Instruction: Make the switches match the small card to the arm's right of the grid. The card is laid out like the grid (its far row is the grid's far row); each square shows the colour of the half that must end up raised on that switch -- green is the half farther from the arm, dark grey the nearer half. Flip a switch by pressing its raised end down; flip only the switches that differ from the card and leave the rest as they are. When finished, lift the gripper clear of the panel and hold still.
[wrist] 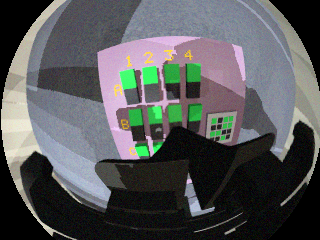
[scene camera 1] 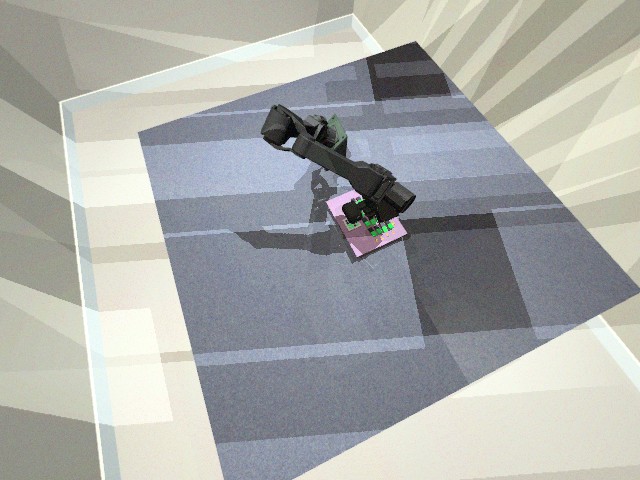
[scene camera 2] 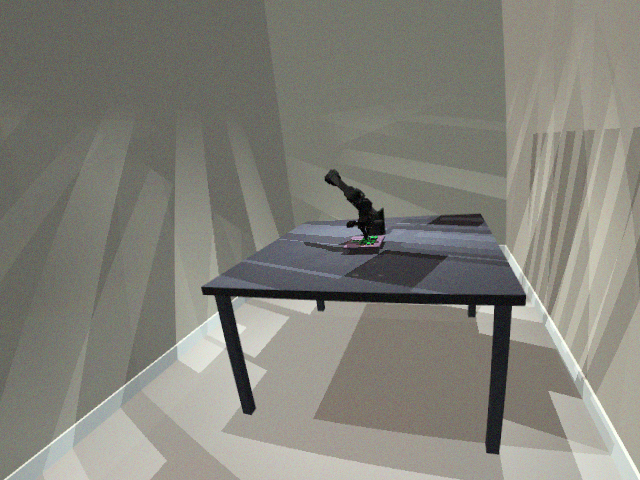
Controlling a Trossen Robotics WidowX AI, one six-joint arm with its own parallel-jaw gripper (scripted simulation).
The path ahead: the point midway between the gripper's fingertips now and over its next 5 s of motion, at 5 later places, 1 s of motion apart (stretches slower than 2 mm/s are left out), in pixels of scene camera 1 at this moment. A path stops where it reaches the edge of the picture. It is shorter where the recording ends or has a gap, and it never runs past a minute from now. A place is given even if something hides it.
My gripper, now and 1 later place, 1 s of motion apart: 370, 216; 374, 203
